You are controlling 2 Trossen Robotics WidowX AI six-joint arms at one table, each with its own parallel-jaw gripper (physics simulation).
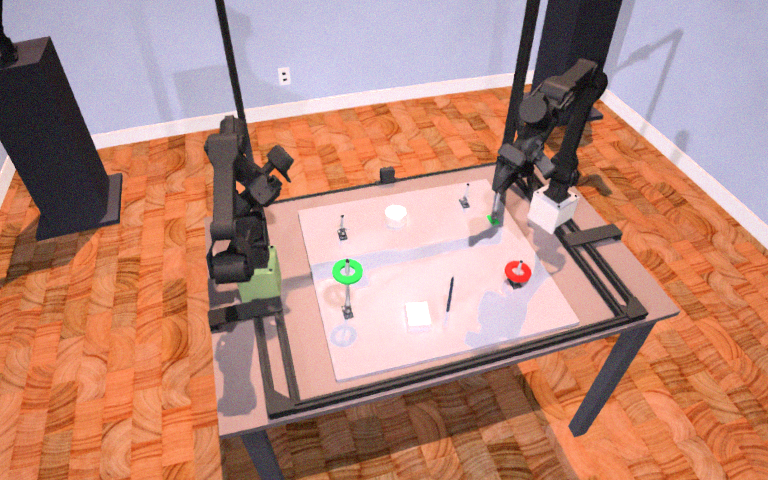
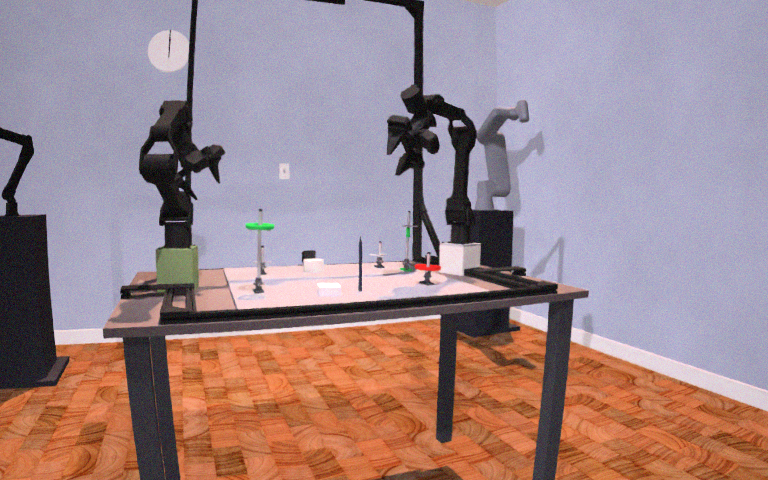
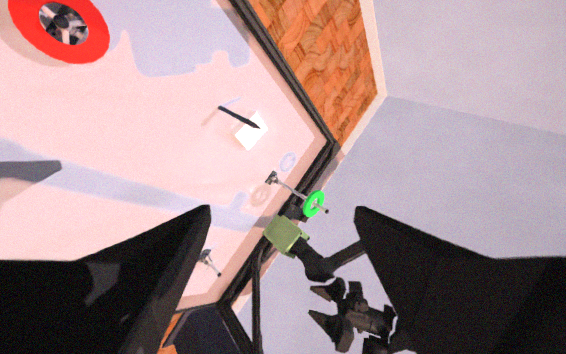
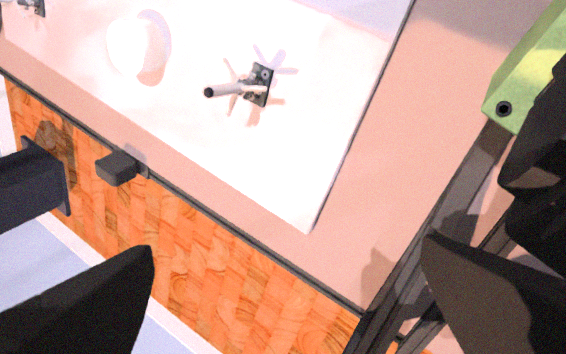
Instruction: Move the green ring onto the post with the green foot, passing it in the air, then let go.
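Note:
The green ring sits level around the upper part of a tall thin post at the left of the board. The post with the green foot stands upright at the board's back right and carries a small green part on its shaft. My left gripper is open and empty, high above and near the green-footed post. My right gripper is open and empty, high over the left back, apart from the green ring.
A red ring lies on a short post at the right. Two small posts and a white cylinder stand at the back. A black spike stands beside a white block in front.

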